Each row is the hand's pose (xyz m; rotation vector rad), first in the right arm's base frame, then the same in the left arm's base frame.
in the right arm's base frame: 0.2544 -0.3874 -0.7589 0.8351 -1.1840 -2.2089
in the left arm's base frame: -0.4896 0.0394 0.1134 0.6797 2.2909 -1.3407
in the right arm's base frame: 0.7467 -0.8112 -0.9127 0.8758 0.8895 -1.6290
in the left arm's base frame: -0.4529 0.6732 0.3199 -0.6012 -2.7916 -1.0217
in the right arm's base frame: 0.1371 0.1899 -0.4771 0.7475 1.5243 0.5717
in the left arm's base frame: -0.1704 -0.5301 0.1302 -0.9657 -0.4128 -1.9566
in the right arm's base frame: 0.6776 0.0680 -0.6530 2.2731 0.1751 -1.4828
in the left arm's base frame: -0.0354 -0.1210 0.5205 -0.3843 -2.0747 0.3423
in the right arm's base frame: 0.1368 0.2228 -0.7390 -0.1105 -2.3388 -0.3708
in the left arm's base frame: -0.3628 -0.5364 0.3107 1.6687 0.1432 -1.6869
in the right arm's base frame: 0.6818 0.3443 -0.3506 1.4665 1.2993 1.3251
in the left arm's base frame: 0.2807 -0.3745 0.4601 -0.7384 0.1136 -1.1670
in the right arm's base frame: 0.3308 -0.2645 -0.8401 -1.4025 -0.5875 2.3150
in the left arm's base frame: -0.4730 -0.0154 0.2692 1.0232 -2.5451 0.3942
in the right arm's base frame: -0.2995 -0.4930 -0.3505 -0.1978 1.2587 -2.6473
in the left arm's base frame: -0.5193 -0.2055 -0.5376 -0.8018 2.2098 0.7521
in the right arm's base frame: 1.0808 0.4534 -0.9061 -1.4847 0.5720 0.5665
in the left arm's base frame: 0.1103 -0.2044 1.1095 1.0437 -0.6786 1.6389
